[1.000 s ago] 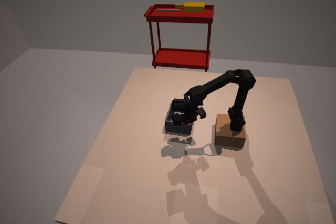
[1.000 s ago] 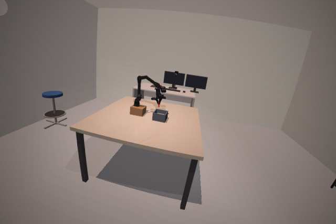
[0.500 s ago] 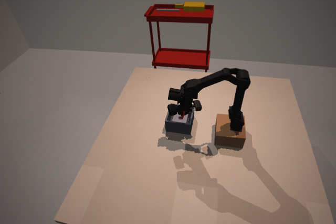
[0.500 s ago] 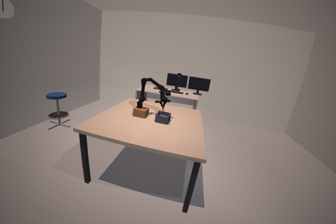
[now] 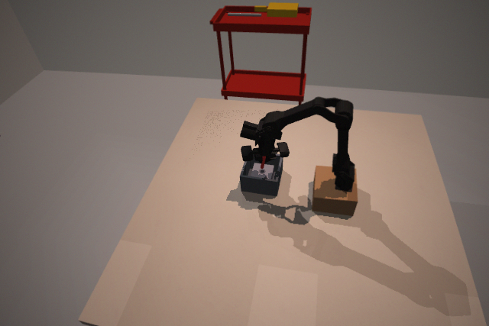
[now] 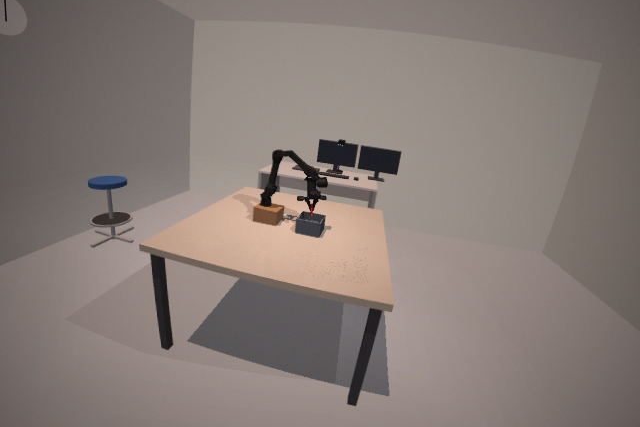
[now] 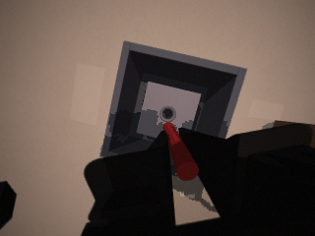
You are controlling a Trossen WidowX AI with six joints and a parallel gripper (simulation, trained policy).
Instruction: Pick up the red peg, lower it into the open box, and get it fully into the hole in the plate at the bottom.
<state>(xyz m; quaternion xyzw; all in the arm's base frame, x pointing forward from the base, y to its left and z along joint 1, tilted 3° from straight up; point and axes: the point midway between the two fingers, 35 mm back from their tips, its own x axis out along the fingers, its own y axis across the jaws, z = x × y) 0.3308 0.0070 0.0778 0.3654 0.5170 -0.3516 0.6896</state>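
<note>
The red peg is 10 mm to the left of my gripper tip and 10 mm above it. Also, from my gripper tip: grey box 10 mm ahead, 10 mm to the right, 110 mm below; plate 10 mm ahead, 10 mm to the right, 90 mm below.
</note>
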